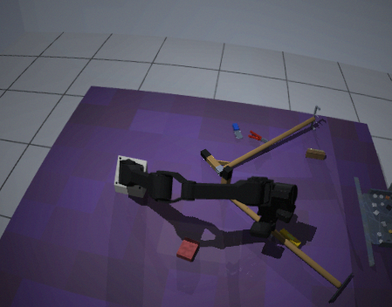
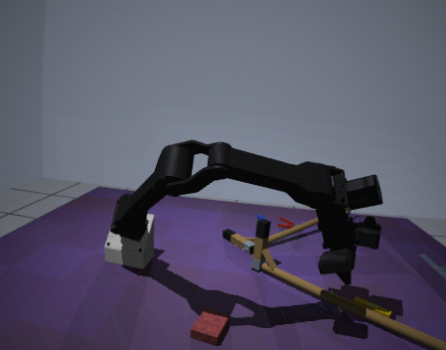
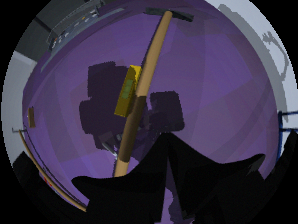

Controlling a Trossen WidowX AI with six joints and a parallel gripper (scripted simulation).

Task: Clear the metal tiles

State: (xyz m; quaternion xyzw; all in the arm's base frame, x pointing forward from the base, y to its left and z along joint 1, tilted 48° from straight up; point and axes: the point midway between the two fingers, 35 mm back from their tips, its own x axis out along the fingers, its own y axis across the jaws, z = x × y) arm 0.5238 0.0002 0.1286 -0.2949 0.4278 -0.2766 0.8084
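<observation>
The long scraper is 40 mm ahead of my gripper tip, 40 mm to the left of it and 40 mm below it. From my gripper tip the other things lie so: red block (260 mm behind, 110 mm to the right, 90 mm below); yellow block (80 mm ahead, 40 mm to the left, 70 mm below); brown block (140 mm ahead, 520 mm to the left, 80 mm below).
</observation>
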